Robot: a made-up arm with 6 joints. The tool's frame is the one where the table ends. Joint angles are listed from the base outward.
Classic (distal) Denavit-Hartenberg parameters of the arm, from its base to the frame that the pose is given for. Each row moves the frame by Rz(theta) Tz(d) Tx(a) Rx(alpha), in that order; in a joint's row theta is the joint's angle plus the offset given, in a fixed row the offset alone. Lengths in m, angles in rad.
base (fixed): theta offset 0  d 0.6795  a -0.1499  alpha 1.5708
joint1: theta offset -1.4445  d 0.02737  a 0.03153  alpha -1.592
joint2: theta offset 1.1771  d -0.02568  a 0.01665  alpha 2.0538
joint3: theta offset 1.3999  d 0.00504  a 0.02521  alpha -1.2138
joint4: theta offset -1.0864  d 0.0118  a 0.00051  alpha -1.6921
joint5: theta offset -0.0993  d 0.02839  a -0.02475  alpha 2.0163
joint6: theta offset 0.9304  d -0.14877  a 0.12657  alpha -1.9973
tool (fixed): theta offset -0.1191  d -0.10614  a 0  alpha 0
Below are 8 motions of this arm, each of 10 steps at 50 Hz.
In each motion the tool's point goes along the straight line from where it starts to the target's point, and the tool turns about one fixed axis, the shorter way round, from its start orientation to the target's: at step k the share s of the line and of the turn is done. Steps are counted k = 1, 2, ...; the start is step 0. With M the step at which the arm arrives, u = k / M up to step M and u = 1 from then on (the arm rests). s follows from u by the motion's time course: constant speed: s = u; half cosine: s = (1 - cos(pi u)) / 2; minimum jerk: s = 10 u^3 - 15 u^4 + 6 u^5.
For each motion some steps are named. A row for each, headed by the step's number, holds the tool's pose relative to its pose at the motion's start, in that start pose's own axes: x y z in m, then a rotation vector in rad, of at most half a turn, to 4 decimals.
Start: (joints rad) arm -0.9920 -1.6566 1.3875 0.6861 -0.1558 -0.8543
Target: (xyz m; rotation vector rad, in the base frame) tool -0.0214 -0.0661 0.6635 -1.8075 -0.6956 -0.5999
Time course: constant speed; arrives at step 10
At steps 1, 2, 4, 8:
1: -0.0003 0.0000 0.0015 0.0052 -0.0079 0.0038
2: -0.0007 0.0000 0.0030 0.0104 -0.0159 0.0076
4: -0.0013 0.0000 0.0060 0.0209 -0.0317 0.0152
8: -0.0026 0.0000 0.0120 0.0418 -0.0634 0.0304

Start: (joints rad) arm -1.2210 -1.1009 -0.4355 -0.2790 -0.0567 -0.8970
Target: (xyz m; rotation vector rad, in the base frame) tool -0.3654 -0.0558 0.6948 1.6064 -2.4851 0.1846
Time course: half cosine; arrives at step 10
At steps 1, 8, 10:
1: -0.0003 0.0001 0.0001 0.0025 0.0023 0.0013
8: -0.0126 0.0039 0.0032 0.0906 0.0841 0.0490
10: -0.0140 0.0043 0.0036 0.1002 0.0930 0.0542

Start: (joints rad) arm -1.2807 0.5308 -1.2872 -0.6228 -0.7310 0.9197
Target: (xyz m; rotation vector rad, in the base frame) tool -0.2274 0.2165 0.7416 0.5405 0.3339 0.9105
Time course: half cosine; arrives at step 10
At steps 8, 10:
8: -0.0047 0.0072 0.0153 -0.0362 -0.1646 0.0630
10: -0.0052 0.0080 0.0169 -0.0401 -0.1820 0.0696

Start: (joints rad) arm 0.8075 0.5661 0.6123 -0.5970 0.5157 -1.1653
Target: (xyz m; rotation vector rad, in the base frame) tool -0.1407 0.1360 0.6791 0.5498 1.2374 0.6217
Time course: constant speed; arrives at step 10
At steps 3, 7, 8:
3: 0.0081 -0.0048 0.0025 0.0028 -0.0138 -0.0481
7: 0.0188 -0.0113 0.0058 0.0066 -0.0322 -0.1122
8: 0.0215 -0.0129 0.0066 0.0075 -0.0368 -0.1282

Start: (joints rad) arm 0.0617 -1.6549 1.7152 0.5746 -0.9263 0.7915
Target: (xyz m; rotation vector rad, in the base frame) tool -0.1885 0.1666 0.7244 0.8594 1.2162 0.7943
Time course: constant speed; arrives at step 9
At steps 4, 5, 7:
4: -0.0036 0.0015 -0.0026 -0.0114 0.0120 0.0156
5: -0.0045 0.0019 -0.0033 -0.0142 0.0150 0.0195
7: -0.0062 0.0027 -0.0046 -0.0199 0.0210 0.0273

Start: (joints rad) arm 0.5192 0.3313 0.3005 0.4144 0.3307 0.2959
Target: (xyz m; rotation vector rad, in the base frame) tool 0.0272 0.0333 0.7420 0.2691 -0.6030 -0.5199
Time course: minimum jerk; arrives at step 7
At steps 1, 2, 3, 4, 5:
1: 0.0000 0.0001 0.0000 -0.0001 -0.0006 0.0004
2: -0.0002 0.0005 0.0003 -0.0009 -0.0040 0.0023
3: -0.0004 0.0013 0.0007 -0.0023 -0.0102 0.0057
4: -0.0007 0.0022 0.0012 -0.0040 -0.0176 0.0098
5: -0.0009 0.0030 0.0016 -0.0054 -0.0238 0.0133

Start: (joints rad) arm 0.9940 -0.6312 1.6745 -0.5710 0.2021 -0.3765
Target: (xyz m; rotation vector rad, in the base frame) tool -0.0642 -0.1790 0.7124 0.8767 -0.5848 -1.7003
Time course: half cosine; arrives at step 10
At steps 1, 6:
1: 0.0003 -0.0001 0.0004 0.0009 -0.0027 -0.0015
6: 0.0068 -0.0030 0.0109 0.0238 -0.0721 -0.0408

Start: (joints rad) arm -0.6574 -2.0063 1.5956 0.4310 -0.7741 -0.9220
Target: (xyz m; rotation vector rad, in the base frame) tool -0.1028 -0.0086 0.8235 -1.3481 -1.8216 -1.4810
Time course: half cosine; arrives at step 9
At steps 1, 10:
1: 0.0002 -0.0001 0.0003 -0.0007 -0.0034 -0.0014
10: 0.0057 -0.0040 0.0094 -0.0235 -0.1144 -0.0477

